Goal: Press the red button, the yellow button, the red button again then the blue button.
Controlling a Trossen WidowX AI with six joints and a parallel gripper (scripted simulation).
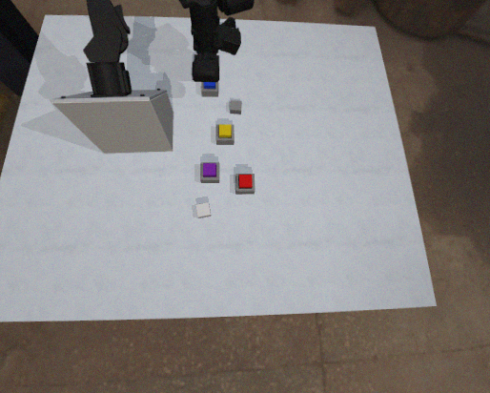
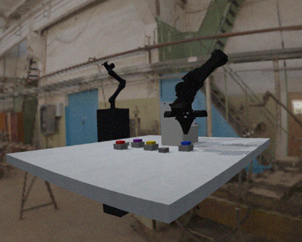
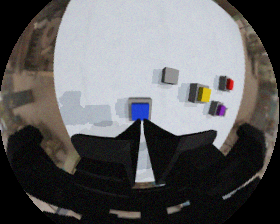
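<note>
My gripper tip is now 4 cm above the blue button. The rest, counted from my gripper tip: small grey block (7 cm ahead, 7 cm to the right, 6 cm below); yellow button (3 cm ahead, 16 cm to the right, 4 cm below); purple button (3 cm behind, 27 cm to the right, 4 cm below).
</note>
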